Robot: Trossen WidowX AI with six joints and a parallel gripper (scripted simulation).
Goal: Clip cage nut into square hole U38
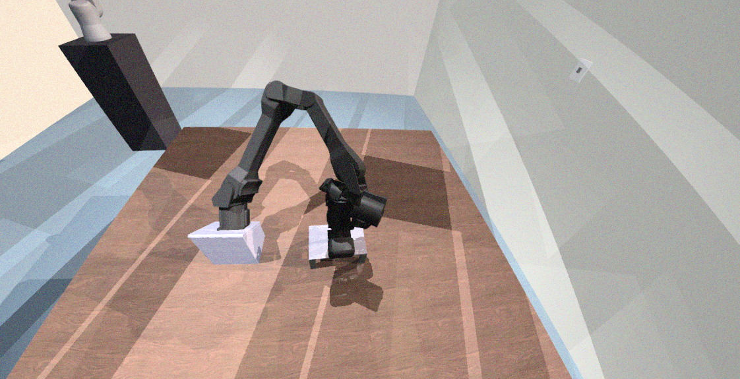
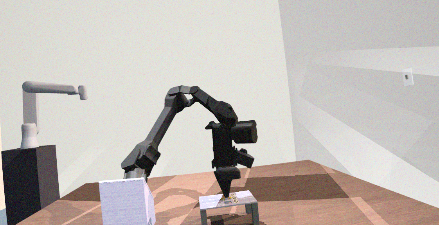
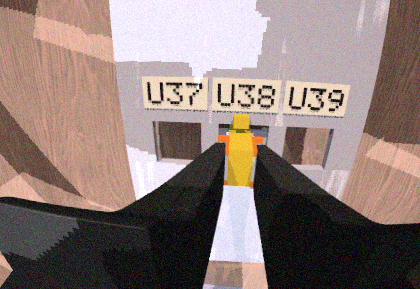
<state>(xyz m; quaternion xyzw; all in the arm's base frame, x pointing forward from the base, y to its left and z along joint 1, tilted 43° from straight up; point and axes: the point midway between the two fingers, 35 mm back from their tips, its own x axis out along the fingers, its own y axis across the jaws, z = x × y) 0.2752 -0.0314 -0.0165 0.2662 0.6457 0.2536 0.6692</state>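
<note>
The cage nut lies 10 mm below my gripper tip.
</note>
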